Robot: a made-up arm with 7 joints. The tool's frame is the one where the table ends. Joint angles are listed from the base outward.
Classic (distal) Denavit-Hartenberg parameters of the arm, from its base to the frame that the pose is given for. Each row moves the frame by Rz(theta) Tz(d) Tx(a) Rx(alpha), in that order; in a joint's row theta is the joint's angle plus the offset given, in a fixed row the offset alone. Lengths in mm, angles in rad.
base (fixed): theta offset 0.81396, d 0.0, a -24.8, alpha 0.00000
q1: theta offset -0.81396, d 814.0, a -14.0, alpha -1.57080
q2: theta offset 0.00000, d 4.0, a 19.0, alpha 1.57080
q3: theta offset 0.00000, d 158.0, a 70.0, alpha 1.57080
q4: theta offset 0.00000, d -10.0, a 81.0, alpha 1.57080
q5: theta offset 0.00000, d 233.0, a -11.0, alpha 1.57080
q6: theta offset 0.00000, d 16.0, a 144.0, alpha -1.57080
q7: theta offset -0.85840, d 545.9, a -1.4, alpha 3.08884
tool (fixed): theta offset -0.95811, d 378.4, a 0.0, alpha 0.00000
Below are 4 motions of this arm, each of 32 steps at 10 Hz.
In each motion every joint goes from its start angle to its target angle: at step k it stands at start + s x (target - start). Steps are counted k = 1, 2, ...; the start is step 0. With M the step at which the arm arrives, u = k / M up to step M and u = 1 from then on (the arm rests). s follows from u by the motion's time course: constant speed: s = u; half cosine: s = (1 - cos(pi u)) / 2; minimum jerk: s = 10 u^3 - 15 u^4 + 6 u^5.
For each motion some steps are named. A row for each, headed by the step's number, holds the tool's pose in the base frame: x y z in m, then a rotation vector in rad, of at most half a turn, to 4 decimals.
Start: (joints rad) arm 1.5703 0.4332 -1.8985 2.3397 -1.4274 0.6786 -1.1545
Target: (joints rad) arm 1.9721 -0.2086 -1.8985 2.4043 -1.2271 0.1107 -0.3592
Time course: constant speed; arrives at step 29
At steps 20, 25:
20: 0.2879 0.0379 1.3399 -1.9558 -1.3464 0.6082
25: 0.2892 0.0228 1.3382 -1.7026 -1.6268 0.5487

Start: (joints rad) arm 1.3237 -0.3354 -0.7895 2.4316 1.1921 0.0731 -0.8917
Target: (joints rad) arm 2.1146 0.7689 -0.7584 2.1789 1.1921 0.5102 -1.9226
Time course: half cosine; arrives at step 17
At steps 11, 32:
11: 0.0951 0.4780 1.1600 0.8333 -1.8248 1.6560
32: -0.0572 0.5781 0.9629 0.6950 -1.5748 2.4239

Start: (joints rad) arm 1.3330 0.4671 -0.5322 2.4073 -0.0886 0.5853 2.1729
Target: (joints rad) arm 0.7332 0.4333 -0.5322 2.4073 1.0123 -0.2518 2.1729
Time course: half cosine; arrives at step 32
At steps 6, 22, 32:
6: 0.2311 0.4269 1.2130 1.5058 -0.2602 -1.0459
22: 0.3303 0.1460 1.2953 2.3513 0.1495 -1.3712
32: 0.3353 0.0356 1.2820 2.6795 0.2182 -1.4579

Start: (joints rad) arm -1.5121 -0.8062 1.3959 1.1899 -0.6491 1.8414 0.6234
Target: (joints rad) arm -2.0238 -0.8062 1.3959 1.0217 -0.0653 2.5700 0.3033
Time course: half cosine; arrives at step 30
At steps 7, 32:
7: 0.2680 -0.1598 0.8725 -1.5597 0.2489 -0.9989
32: 0.1028 -0.1059 0.7965 -0.6263 1.5165 -1.3920

